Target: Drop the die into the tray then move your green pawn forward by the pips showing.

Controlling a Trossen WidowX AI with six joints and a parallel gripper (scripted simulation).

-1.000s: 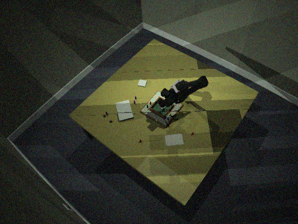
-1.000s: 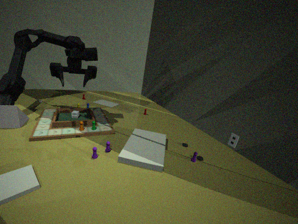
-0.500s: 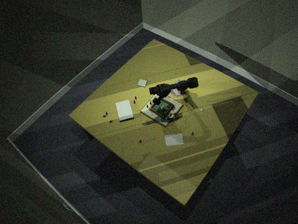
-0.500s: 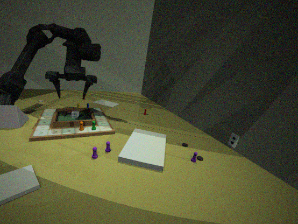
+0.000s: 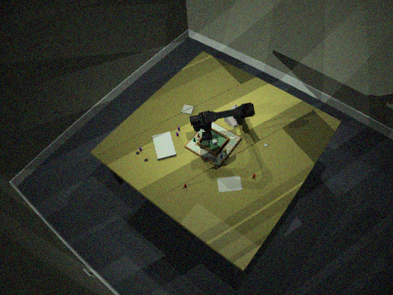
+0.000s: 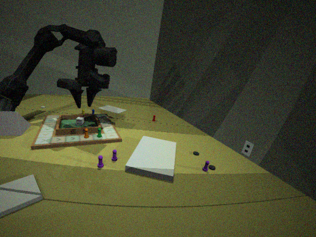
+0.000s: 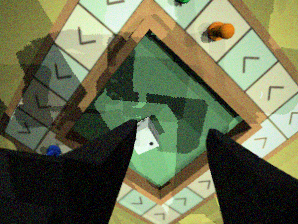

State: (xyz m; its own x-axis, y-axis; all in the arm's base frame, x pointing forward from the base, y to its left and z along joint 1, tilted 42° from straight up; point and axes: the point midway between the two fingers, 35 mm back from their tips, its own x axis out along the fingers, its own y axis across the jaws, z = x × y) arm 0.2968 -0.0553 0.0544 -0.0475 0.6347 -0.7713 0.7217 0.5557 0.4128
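Right now my gripper tip is 70 mm to the left of the green pawn, 70 mm above it and 60 mm short of it. The rest, counted from my gripper tip: orange pawn (70 mm to the right, 70 mm below, 10 mm ahead); die (70 mm below, 50 mm to the left, 20 mm behind); yellow pawn (150 mm to the left, 70 mm below, 20 mm behind).
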